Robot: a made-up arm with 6 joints.
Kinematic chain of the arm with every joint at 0, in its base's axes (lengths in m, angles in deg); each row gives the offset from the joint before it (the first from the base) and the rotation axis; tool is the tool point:
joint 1: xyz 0 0 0.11 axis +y
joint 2: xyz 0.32 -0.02 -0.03 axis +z
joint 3: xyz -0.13 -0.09 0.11 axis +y
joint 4: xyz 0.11 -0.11 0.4 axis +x
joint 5: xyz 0.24 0 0.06 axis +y
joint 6: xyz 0.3 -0.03 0 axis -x
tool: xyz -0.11 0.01 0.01
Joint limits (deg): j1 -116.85..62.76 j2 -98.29..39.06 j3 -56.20..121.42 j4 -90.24..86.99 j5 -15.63..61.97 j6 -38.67..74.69
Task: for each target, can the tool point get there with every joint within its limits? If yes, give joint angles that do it. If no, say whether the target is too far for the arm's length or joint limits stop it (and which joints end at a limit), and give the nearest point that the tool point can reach.
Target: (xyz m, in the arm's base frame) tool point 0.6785 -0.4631 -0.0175
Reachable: yes | joints 8.36 -27.57 46.44 26.10 14.98 26.71
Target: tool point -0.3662 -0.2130 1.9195
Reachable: no: too far | nearest point -0.1969 -0.1028 1.0829 | short by 0.861 m
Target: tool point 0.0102 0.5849 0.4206
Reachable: no: joint limits stop it (at a limit: joint 2, joint 3, joint 4, joint 5, joint 6) | nearest point 0.0221 0.2589 0.7838 | short by 0.488 m
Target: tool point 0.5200 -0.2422 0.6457
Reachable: yes | joints 1.86 -0.68 -22.57 -2.69 50.70 35.94
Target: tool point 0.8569 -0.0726 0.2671
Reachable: yes | joints 20.86 21.72 -1.30 14.72 30.94 40.77
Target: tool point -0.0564 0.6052 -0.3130
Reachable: no: joint limits stop it (at a limit: joint 2, joint 3, joint 5, joint 6) | nearest point -0.0628 0.1227 -0.3611 | short by 0.485 m
